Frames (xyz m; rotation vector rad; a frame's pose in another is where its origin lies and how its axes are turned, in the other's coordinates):
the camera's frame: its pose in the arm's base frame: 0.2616 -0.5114 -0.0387 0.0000 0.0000 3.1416
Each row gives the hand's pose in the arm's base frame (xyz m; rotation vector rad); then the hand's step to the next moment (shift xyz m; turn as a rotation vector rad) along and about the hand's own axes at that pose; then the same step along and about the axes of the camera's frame.
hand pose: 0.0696 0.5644 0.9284 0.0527 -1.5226 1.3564
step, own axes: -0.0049 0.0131 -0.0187 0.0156 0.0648 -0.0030
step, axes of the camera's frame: -0.0061 -0.0158 -0.0161 0.0454 -0.0342 -0.0350
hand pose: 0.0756 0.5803 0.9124 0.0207 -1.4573 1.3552
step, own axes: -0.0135 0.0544 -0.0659 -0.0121 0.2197 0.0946
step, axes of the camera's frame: -0.0145 -0.0575 -0.0630 0.1964 -0.0016 -0.1371
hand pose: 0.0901 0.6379 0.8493 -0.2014 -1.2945 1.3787
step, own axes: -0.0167 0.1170 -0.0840 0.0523 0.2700 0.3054
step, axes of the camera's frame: 0.0012 -0.0673 -0.1284 0.4032 0.0503 -0.0618
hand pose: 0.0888 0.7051 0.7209 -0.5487 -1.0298 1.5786
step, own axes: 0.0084 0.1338 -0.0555 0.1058 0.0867 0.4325
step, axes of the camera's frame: 0.0305 -0.0257 -0.1395 0.4199 0.0406 0.1667
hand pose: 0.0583 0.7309 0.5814 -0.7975 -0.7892 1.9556
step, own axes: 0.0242 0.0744 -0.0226 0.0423 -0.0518 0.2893
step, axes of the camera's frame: 0.0279 0.0060 -0.0763 0.2171 0.0046 0.2026
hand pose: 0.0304 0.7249 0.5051 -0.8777 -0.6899 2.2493
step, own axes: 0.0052 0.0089 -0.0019 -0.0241 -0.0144 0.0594
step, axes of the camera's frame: 0.0048 0.0019 -0.0091 0.0240 0.0214 0.0573
